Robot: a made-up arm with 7 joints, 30 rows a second.
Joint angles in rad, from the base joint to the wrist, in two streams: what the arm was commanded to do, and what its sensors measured. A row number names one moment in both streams.
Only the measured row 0 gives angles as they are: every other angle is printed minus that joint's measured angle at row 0.
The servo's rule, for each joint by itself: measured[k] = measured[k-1] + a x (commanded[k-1-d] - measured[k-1]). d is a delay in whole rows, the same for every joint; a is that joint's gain. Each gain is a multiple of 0.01, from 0.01 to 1. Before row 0 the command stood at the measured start. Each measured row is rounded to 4 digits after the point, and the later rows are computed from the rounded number. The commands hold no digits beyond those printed.
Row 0, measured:
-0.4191, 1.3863, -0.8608, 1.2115, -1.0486, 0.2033, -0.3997
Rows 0 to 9, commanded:
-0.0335, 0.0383, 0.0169, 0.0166, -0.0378, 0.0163, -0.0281
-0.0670, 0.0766, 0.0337, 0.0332, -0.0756, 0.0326, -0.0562
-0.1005, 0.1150, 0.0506, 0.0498, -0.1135, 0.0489, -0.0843
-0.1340, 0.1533, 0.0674, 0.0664, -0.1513, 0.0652, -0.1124
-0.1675, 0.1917, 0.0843, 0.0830, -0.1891, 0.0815, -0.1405
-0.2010, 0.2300, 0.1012, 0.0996, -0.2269, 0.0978, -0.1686
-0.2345, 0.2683, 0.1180, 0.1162, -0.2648, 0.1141, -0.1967
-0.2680, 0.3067, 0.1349, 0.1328, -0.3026, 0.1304, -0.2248
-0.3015, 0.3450, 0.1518, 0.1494, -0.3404, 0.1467, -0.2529
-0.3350, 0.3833, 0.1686, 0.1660, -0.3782, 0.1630, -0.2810
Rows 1 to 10, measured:
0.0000, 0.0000, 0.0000, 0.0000, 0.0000, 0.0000, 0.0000
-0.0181, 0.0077, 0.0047, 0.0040, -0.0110, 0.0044, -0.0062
-0.0445, 0.0215, 0.0128, 0.0110, -0.0297, 0.0120, -0.0172
-0.0747, 0.0402, 0.0234, 0.0203, -0.0540, 0.0220, -0.0320
-0.1067, 0.0628, 0.0357, 0.0314, -0.0822, 0.0337, -0.0497
-0.1395, 0.0886, 0.0493, 0.0438, -0.1132, 0.0466, -0.0697
-0.1727, 0.1169, 0.0638, 0.0572, -0.1462, 0.0604, -0.0915
-0.2061, 0.1472, 0.0790, 0.0714, -0.1806, 0.0749, -0.1146
-0.2395, 0.1791, 0.0947, 0.0861, -0.2160, 0.0899, -0.1388
-0.2730, 0.2123, 0.1107, 0.1013, -0.2521, 0.1052, -0.1639
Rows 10 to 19, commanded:
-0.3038, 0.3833, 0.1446, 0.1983, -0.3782, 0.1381, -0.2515
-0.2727, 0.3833, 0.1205, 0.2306, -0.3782, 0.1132, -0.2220
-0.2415, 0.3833, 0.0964, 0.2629, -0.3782, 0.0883, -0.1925
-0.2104, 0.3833, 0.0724, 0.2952, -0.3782, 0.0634, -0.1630
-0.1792, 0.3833, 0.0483, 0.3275, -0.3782, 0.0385, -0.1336
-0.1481, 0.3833, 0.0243, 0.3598, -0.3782, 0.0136, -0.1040
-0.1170, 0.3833, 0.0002, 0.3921, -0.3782, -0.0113, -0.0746
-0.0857, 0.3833, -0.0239, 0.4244, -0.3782, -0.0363, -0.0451
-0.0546, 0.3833, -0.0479, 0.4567, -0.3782, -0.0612, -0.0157
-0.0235, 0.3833, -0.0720, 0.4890, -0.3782, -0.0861, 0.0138
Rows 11 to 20, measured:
-0.3065, 0.2465, 0.1269, 0.1168, -0.2887, 0.1208, -0.1897
-0.3050, 0.2739, 0.1319, 0.1364, -0.3147, 0.1255, -0.2033
-0.2876, 0.2958, 0.1287, 0.1590, -0.3331, 0.1222, -0.2074
-0.2627, 0.3133, 0.1197, 0.1839, -0.3462, 0.1130, -0.2041
-0.2345, 0.3273, 0.1065, 0.2106, -0.3555, 0.0996, -0.1951
-0.2046, 0.3385, 0.0902, 0.2387, -0.3621, 0.0831, -0.1816
-0.1741, 0.3475, 0.0717, 0.2678, -0.3668, 0.0643, -0.1645
-0.1433, 0.3547, 0.0517, 0.2976, -0.3701, 0.0439, -0.1447
-0.1122, 0.3604, 0.0305, 0.3280, -0.3724, 0.0222, -0.1228
-0.0811, 0.3650, 0.0085, 0.3589, -0.3741, -0.0003, -0.0992

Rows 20 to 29, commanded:
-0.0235, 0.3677, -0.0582, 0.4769, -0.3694, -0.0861, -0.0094
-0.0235, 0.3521, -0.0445, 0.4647, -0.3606, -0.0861, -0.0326
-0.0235, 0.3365, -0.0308, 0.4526, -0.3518, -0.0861, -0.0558
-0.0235, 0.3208, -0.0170, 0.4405, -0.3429, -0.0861, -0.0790
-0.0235, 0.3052, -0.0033, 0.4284, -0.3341, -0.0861, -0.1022
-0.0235, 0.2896, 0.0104, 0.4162, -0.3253, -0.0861, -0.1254
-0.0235, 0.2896, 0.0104, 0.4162, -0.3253, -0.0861, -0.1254
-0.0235, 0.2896, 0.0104, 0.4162, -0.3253, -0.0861, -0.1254
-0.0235, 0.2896, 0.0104, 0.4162, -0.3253, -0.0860, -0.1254
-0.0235, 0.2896, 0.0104, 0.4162, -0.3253, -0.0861, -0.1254
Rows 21 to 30, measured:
-0.0500, 0.3687, -0.0140, 0.3901, -0.3753, -0.0235, -0.0743
-0.0357, 0.3685, -0.0264, 0.4109, -0.3736, -0.0404, -0.0600
-0.0291, 0.3652, -0.0315, 0.4238, -0.3698, -0.0527, -0.0540
-0.0261, 0.3595, -0.0313, 0.4307, -0.3646, -0.0617, -0.0544
-0.0247, 0.3518, -0.0273, 0.4331, -0.3583, -0.0683, -0.0598
-0.0241, 0.3425, -0.0206, 0.4320, -0.3513, -0.0731, -0.0691
-0.0238, 0.3319, -0.0119, 0.4282, -0.3438, -0.0766, -0.0815
-0.0236, 0.3234, -0.0057, 0.4253, -0.3384, -0.0792, -0.0912
-0.0235, 0.3166, -0.0012, 0.4231, -0.3346, -0.0811, -0.0987
-0.0235, 0.3112, 0.0020, 0.4214, -0.3319, -0.0824, -0.1046

